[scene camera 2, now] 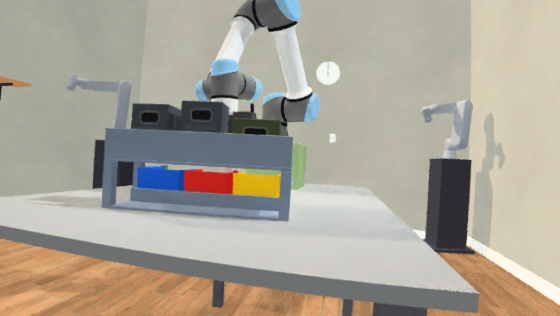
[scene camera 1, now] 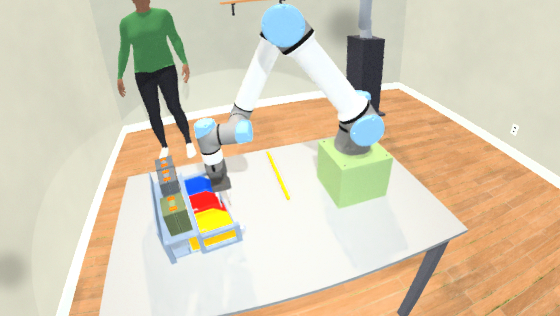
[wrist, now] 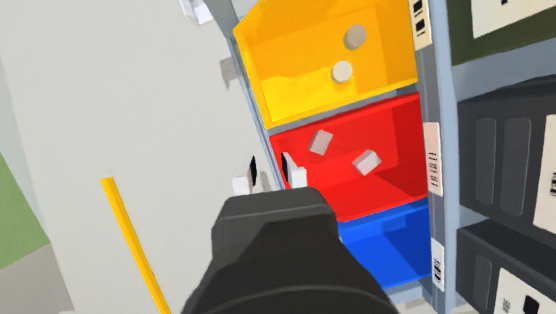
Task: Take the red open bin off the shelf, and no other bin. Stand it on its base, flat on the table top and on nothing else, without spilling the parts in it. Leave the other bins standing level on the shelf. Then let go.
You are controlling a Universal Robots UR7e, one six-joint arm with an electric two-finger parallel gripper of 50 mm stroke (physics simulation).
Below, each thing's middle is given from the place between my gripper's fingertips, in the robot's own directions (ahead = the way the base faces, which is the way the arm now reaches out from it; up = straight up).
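The yellow bin [scene camera 2: 243, 184] is 80 mm ahead of my hand and 90 mm to the left of it. As for the blue bin [scene camera 2: 148, 177], I find it 130 mm to the right of my hand and 90 mm ahead of it, while the red open bin [scene camera 2: 194, 180] is 20 mm to the right of my hand and 90 mm forward of it.
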